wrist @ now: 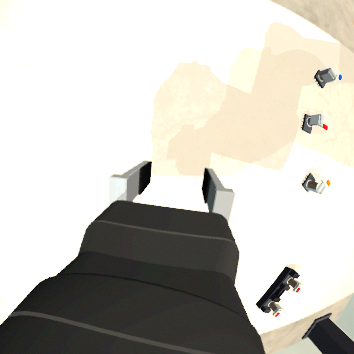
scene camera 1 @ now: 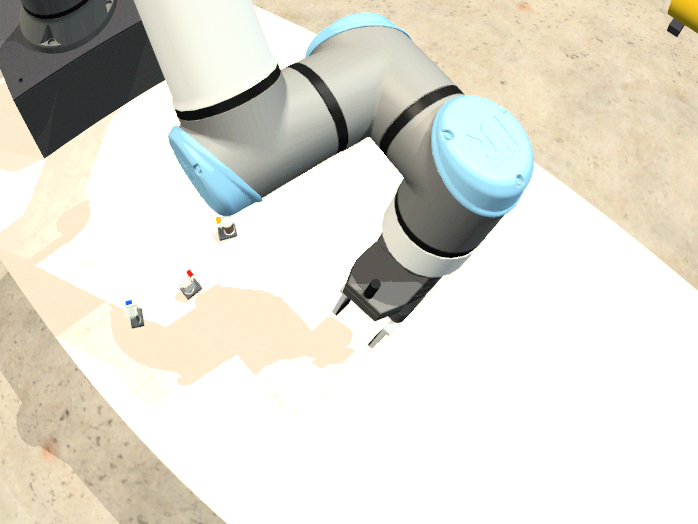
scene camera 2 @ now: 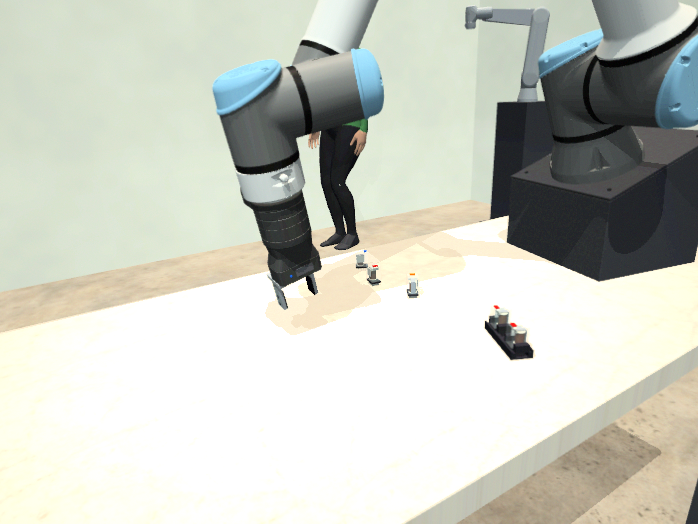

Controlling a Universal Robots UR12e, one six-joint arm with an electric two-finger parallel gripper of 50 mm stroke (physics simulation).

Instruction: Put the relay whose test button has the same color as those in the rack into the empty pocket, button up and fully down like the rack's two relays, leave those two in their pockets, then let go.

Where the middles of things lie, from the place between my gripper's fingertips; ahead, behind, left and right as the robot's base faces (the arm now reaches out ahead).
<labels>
Now: the black rack (scene camera 2: 520, 351) 27 cm behind my hand, 20 cm to the left of it and 5 cm below it.
</labels>
